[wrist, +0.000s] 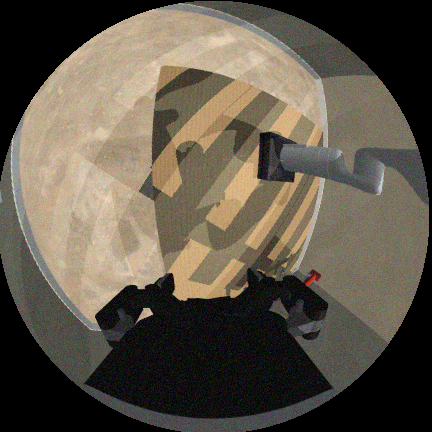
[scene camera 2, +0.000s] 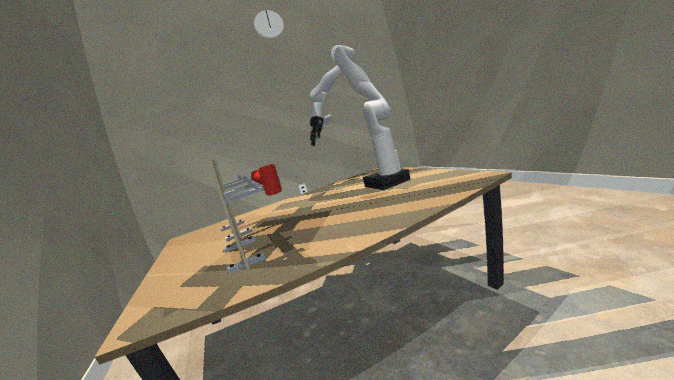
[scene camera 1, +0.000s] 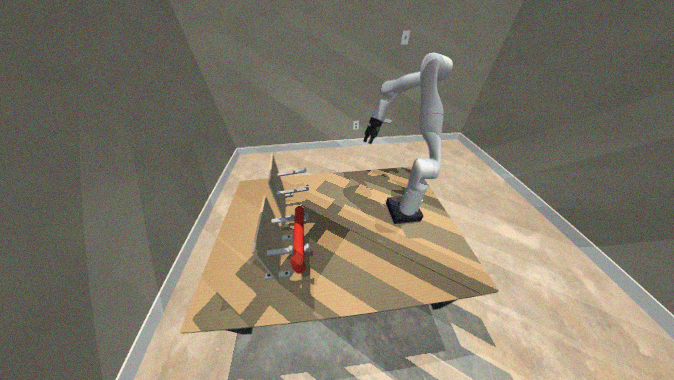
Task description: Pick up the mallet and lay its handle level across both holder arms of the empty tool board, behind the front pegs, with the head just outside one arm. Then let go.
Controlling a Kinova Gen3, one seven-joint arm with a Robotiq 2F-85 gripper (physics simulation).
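Seen in the pictures: gripper, between the fingertips: [wrist: 209,279] [scene camera 2: 315,142] [scene camera 1: 366,142]; arm's base, origin of its link: [wrist: 287,157] [scene camera 2: 389,172] [scene camera 1: 407,208].
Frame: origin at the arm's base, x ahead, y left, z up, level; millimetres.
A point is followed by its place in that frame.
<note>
The red mallet [scene camera 1: 299,230] @(x 573, y 156, z 181 mm) [scene camera 2: 270,180] @(x 585, y 303, z 162 mm) [wrist: 312,277] @(x 563, y 226, z 171 mm) lies across the holder arms of the nearer tool board [scene camera 1: 264,239] @(x 704, y 178, z 186 mm) [scene camera 2: 229,215] @(x 706, y 259, z 105 mm). Its head is at the end nearest scene camera 1, just outside the near arm. The empty tool board [scene camera 1: 274,185] @(x 691, y -111, z 193 mm) stands farther back in the scene camera 1 view. Its two holder arms, one [scene camera 1: 290,173] @(x 627, y -250, z 146 mm) farther and one [scene camera 1: 294,191] @(x 602, y -101, z 146 mm) nearer, stick out toward the robot's side and carry nothing. In scene camera 2 this board is largely hidden behind the nearer one. My gripper [scene camera 1: 368,140] @(x 149, y -387, z 209 mm) [scene camera 2: 314,141] @(x 149, y -387, z 209 mm) [wrist: 209,279] @(x 149, y -387, z 209 mm) is open and empty, high above the table, apart from the mallet and both boards.
The robot's black base [scene camera 1: 404,212] @(x 35, y 30, z 12 mm) [scene camera 2: 387,179] @(x 59, y 56, z -11 mm) [wrist: 272,157] @(x 9, y -82, z 0 mm) stands on the wooden table [scene camera 1: 450,275] @(x -58, y 361, z -49 mm) [scene camera 2: 310,260] @(x 563, y 362, z -49 mm) [wrist: 185,220] @(x 190, y -353, z -49 mm), across from the boards. Small grey feet [scene camera 1: 285,274] @(x 674, y 234, z -37 mm) [scene camera 2: 245,263] @(x 711, y 259, z -31 mm) support the nearer board. Dark shadow stripes cross the table top.
</note>
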